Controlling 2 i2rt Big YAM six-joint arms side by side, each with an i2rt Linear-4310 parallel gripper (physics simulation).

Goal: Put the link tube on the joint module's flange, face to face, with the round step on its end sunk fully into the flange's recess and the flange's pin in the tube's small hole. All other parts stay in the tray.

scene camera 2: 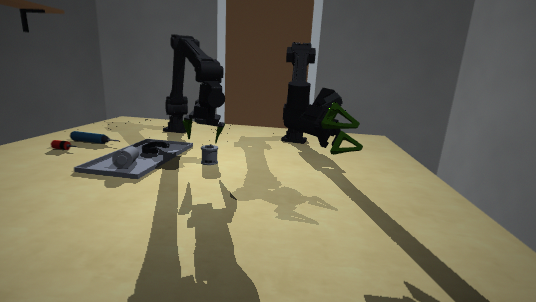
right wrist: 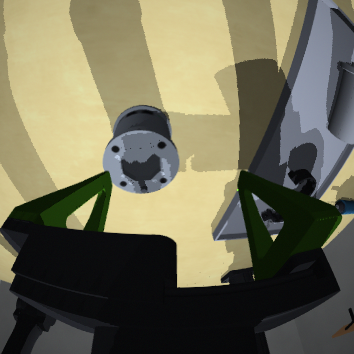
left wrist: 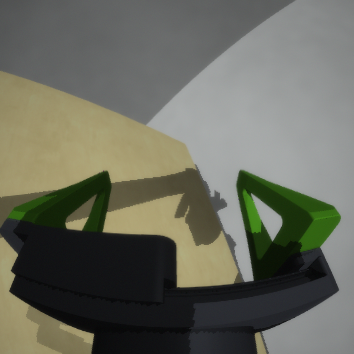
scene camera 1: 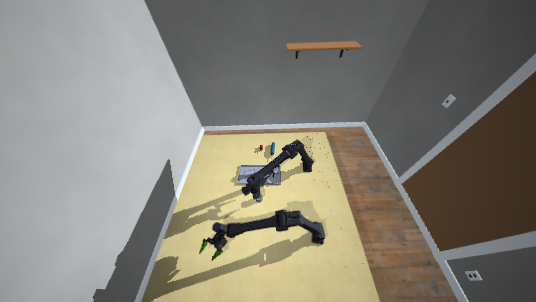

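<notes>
The joint module, a short grey cylinder, stands upright on the table, flange up, its dark recess showing in the right wrist view. The link tube, a light grey cylinder, lies on its side in the tray. My right gripper is open and empty, pointing down above the module; the module appears nearer its left-hand finger in the right wrist view. My left gripper is open and empty, raised far from both parts. The pin and small hole cannot be made out.
Black parts lie in the tray beyond the tube in scene camera 2. A blue tool and a red tool lie on the table beyond the tray in scene camera 1.
</notes>
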